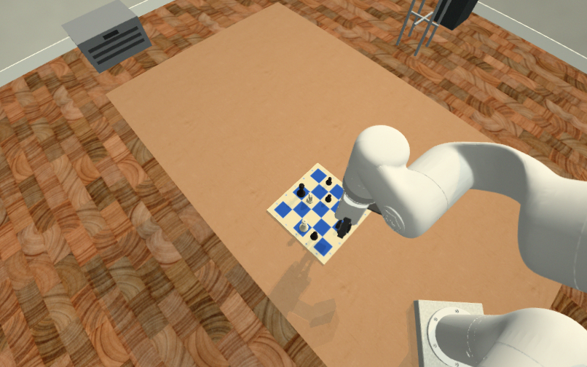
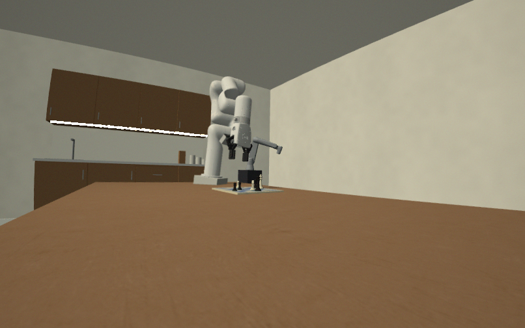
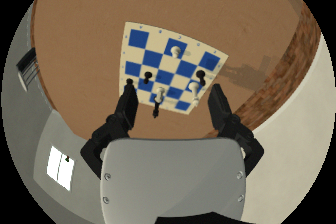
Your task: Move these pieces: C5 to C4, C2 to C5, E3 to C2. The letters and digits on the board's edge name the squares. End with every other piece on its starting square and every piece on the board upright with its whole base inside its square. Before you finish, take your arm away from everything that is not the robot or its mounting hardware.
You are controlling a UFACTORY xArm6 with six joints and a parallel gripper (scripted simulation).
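My hand is 120 mm above the white pawn. From my hand the other things lie so: blue-and-cream chessboard (70 mm ahead, 140 mm below); then white chess piece (70 mm ahead, 70 mm to the left, 100 mm below); then black pawn (30 mm ahead, 70 mm to the left, 110 mm below).
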